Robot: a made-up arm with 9 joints. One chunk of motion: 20 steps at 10 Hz.
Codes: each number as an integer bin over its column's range. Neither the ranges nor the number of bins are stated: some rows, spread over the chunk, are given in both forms.
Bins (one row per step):
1: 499 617 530 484 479 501 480 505 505
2: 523 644 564 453 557 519 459 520 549
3: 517 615 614 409 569 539 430 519 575
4: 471 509 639 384 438 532 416 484 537
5: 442 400 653 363 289 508 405 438 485
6: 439 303 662 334 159 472 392 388 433
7: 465 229 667 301 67 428 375 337 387
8: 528 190 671 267 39 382 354 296 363
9: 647 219 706 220 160 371 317 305 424
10: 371 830 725 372 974 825 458 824 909
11: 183 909 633 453 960 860 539 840 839
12: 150 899 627 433 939 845 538 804 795
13: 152 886 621 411 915 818 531 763 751
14: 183 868 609 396 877 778 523 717 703
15: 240 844 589 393 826 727 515 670 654
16: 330 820 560 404 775 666 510 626 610
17: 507 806 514 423 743 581 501 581 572
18: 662 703 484 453 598 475 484 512 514
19: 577 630 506 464 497 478 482 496 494
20: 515 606 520 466 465 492 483 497 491
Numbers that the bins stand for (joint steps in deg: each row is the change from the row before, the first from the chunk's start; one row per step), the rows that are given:
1: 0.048 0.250 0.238 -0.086 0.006 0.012 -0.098 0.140 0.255
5: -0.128 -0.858 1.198 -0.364 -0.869 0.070 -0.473 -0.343 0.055
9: 0.508 -1.782 1.612 -0.693 -1.463 -1.055 -0.913 -1.302 -0.556
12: -1.035 1.689 0.995 -0.203 2.124 2.836 0.193 2.295 3.158
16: -0.476 1.286 0.472 -0.270 1.369 1.367 0.053 1.012 1.306
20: 0.098 0.194 0.160 -0.127 -0.059 -0.062 -0.083 0.082 0.115
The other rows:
2: 0.123 0.388 0.504 -0.157 0.365 0.160 -0.203 0.248 0.695
3: 0.104 0.240 0.894 -0.258 0.420 0.324 -0.348 0.241 0.956
4: -0.038 -0.302 1.089 -0.316 -0.183 0.267 -0.418 -0.012 0.575
6: -0.138 -1.353 1.269 -0.431 -1.468 -0.226 -0.538 -0.704 -0.466
7: -0.057 -1.731 1.308 -0.507 -1.891 -0.587 -0.623 -1.071 -0.926
8: 0.138 -1.930 1.339 -0.585 -2.020 -0.964 -0.728 -1.367 -1.166
10: -0.349 1.337 1.761 -0.344 2.285 2.672 -0.208 2.439 4.299
11: -0.932 1.741 1.042 -0.157 2.220 2.959 0.198 2.554 3.598
13: -1.028 1.623 0.949 -0.254 2.013 2.614 0.158 1.999 2.718
14: -0.932 1.531 0.855 -0.288 1.838 2.286 0.118 1.668 2.237
15: -0.755 1.409 0.699 -0.295 1.603 1.867 0.078 1.329 1.747
17: 0.073 1.215 0.113 -0.226 1.221 0.669 0.008 0.687 0.926
18: 0.554 0.689 -0.121 -0.157 0.554 -0.201 -0.078 0.190 0.345
19: 0.290 0.316 0.051 -0.132 0.088 -0.176 -0.088 0.075 0.145

